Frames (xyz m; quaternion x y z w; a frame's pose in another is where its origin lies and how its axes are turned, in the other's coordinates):
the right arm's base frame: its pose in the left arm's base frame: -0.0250 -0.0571 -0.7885 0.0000 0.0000 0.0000 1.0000
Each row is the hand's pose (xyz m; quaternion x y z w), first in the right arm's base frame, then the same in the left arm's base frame.
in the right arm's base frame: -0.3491 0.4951 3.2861 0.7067 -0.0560 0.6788 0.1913
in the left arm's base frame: -0.3741 0.4380 2.4976 0.7067 -0.0560 0.6788 0.1913
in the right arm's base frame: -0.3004 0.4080 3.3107 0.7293 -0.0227 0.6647 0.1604
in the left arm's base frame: -0.3254 0.3509 2.5222 0.7293 -0.0227 0.6647 0.1604
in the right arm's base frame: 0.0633 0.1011 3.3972 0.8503 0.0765 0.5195 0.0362
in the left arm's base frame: 0.0383 0.0440 2.6087 0.8503 0.0765 0.5195 0.0362
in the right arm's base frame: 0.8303 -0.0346 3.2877 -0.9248 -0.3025 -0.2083 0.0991
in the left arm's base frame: 0.8053 -0.0917 2.4992 -0.9248 -0.3025 -0.2083 0.0991
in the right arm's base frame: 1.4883 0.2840 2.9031 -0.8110 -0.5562 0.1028 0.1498
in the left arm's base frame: 1.4633 0.2269 2.1146 -0.8110 -0.5562 0.1028 0.1498
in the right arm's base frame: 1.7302 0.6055 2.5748 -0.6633 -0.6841 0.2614 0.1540
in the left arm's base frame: 1.7052 0.5484 1.7863 -0.6633 -0.6841 0.2614 0.1540
